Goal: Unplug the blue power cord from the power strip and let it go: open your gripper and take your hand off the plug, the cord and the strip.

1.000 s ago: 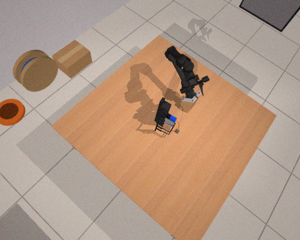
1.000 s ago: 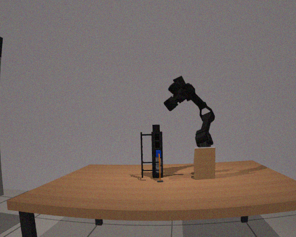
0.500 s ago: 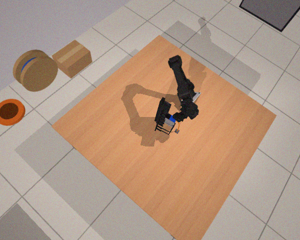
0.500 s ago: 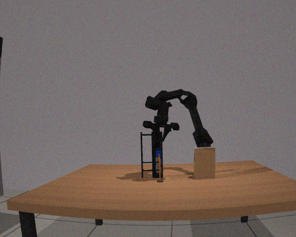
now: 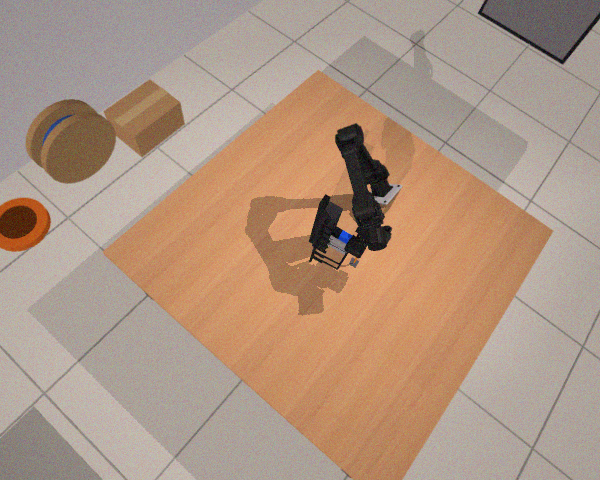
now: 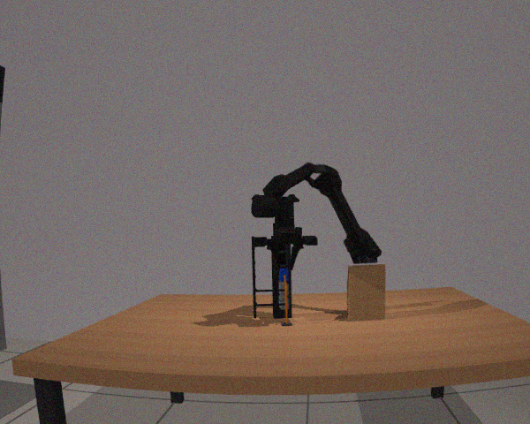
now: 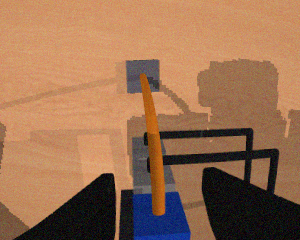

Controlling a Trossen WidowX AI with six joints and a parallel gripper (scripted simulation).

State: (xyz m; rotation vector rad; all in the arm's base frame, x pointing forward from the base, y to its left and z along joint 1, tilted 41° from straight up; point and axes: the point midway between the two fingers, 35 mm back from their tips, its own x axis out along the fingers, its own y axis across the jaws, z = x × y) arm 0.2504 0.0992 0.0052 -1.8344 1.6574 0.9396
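The blue plug is 20 mm ahead of my gripper tip, 70 mm to the right of it and 10 mm below it.
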